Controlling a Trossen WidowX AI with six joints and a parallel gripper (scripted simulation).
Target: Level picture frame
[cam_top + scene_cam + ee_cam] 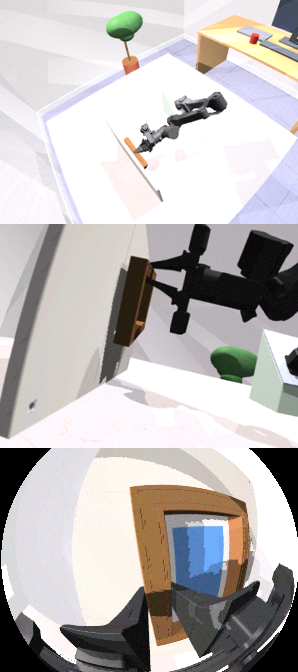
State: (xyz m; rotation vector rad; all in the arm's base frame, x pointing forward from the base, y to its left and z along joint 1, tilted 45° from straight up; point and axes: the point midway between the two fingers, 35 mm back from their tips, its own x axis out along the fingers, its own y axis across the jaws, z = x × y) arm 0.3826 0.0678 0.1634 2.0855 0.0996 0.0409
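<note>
The brown picture frame is 50 mm below my gripper tip and 20 mm to the right of it. From my gripper tip the other things lie so: wall panel 60 mm below, 10 mm to the right, 10 mm ahead.
</note>
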